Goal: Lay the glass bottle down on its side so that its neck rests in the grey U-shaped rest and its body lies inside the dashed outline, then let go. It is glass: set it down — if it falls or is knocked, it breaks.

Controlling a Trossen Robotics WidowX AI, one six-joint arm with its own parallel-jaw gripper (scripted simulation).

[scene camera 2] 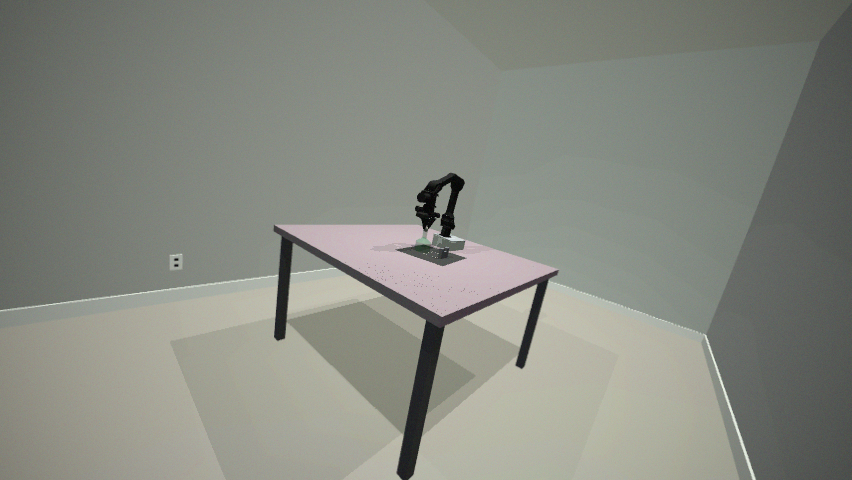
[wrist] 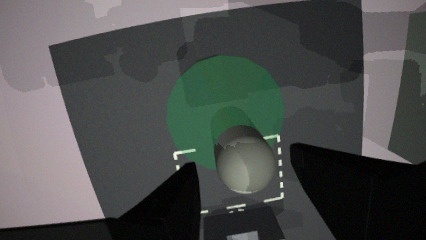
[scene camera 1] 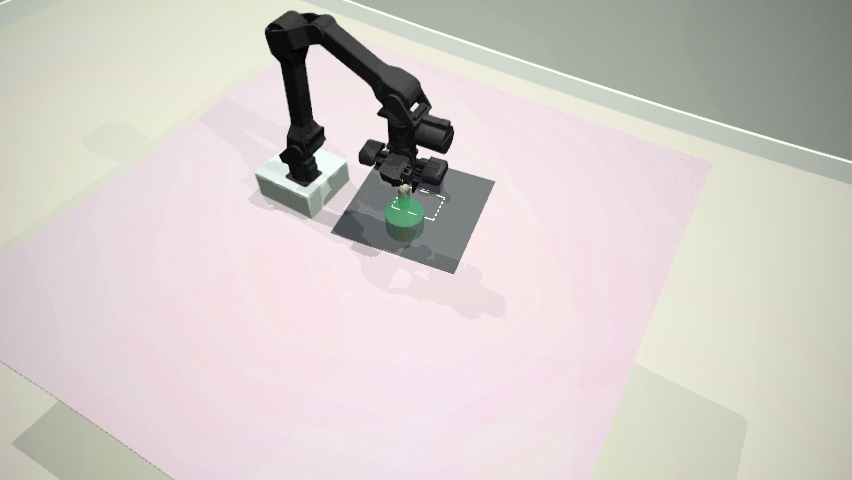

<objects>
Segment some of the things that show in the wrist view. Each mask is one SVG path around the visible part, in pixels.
My gripper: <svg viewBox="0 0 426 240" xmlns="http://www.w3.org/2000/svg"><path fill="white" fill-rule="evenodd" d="M196 165L194 162L181 166L150 195L147 195L144 200L137 203L135 207L129 209L128 212L122 214L118 219L108 217L76 222L61 222L58 224L0 228L0 240L200 240L201 202ZM290 144L290 160L302 188L336 240L426 240L426 161L413 165L405 162L400 163L370 158L334 149L330 150L300 142Z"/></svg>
A green glass bottle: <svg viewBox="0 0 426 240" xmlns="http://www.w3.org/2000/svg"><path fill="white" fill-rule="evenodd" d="M197 60L176 79L167 98L166 126L173 144L189 161L210 170L217 170L221 181L229 189L237 193L257 192L271 182L276 170L276 159L271 147L281 133L285 113L280 87L265 68L245 57L212 55Z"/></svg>
</objects>
